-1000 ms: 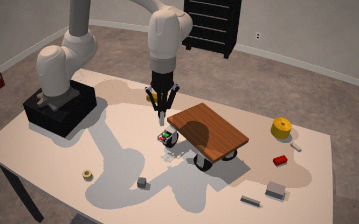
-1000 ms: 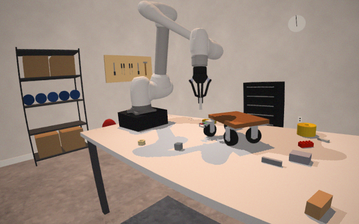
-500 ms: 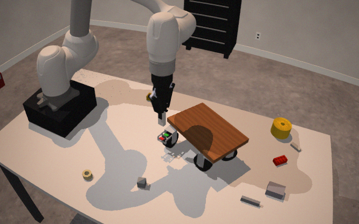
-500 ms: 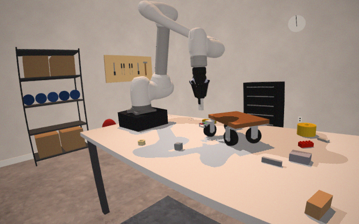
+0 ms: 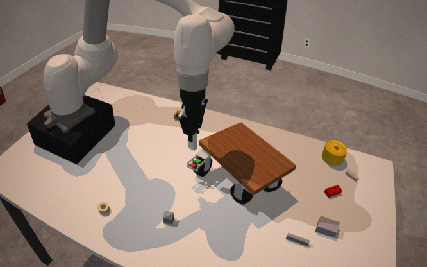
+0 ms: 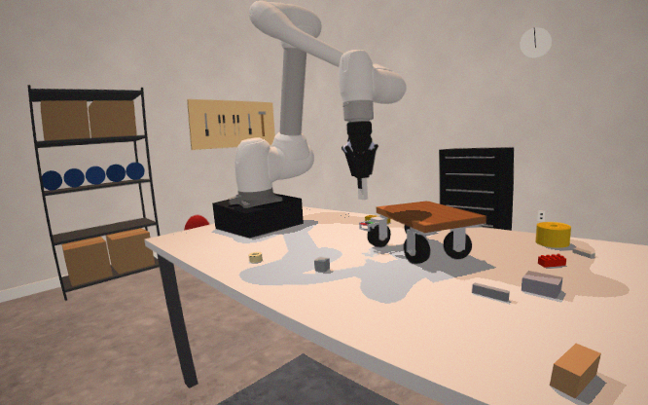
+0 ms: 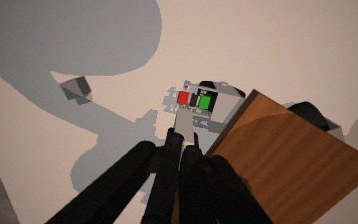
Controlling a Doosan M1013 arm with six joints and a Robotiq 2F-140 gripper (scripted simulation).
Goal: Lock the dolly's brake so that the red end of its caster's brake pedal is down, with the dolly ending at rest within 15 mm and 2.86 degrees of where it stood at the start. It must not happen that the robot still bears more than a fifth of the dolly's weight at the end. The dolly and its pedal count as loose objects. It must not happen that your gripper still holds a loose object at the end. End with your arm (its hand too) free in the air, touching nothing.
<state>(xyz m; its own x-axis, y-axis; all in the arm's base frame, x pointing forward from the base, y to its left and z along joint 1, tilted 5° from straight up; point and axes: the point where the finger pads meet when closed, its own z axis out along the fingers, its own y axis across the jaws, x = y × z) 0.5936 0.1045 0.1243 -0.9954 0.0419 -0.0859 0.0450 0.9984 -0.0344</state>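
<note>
The brake pedal is 1 cm to the left of my hand and 12 cm below it. Round my hand: grey cube: 4 cm ahead, 19 cm to the right, 18 cm below; then red brick: 48 cm ahead, 25 cm to the left, 18 cm below; then yellow cylinder: 41 cm ahead, 45 cm to the left, 17 cm below.
</note>
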